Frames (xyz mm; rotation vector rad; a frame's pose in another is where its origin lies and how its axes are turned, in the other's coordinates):
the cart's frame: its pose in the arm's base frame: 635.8 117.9 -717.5 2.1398 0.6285 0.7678
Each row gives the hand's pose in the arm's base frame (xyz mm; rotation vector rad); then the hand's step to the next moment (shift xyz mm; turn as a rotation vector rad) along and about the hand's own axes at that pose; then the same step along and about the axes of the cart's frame.
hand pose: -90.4 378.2 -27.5 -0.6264 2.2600 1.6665
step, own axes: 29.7 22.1 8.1 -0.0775 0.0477 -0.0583
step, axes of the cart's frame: -20.1 -9.3 -30.8 0.0432 0.0990 -0.0022
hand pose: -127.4 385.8 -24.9 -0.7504 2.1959 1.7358
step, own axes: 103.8 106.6 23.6 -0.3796 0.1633 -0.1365
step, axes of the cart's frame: -82.8 -10.4 -125.4 0.2783 0.3344 -0.0105
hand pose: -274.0 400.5 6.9 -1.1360 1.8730 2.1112
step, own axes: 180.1 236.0 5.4 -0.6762 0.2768 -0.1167
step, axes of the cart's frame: -229.0 94.0 -164.0 0.5302 0.5059 -0.1021
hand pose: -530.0 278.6 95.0 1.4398 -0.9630 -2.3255
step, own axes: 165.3 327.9 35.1 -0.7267 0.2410 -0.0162
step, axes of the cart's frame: -278.8 241.5 -5.6 0.5638 0.4736 -0.2105
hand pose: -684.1 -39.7 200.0 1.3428 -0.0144 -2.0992
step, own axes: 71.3 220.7 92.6 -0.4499 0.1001 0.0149
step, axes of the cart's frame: -125.3 192.5 98.0 0.3361 0.2630 -0.1746
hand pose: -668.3 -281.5 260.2 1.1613 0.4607 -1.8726
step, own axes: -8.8 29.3 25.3 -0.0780 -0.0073 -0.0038
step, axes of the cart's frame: -3.0 38.2 10.3 0.0563 0.0270 -0.0475
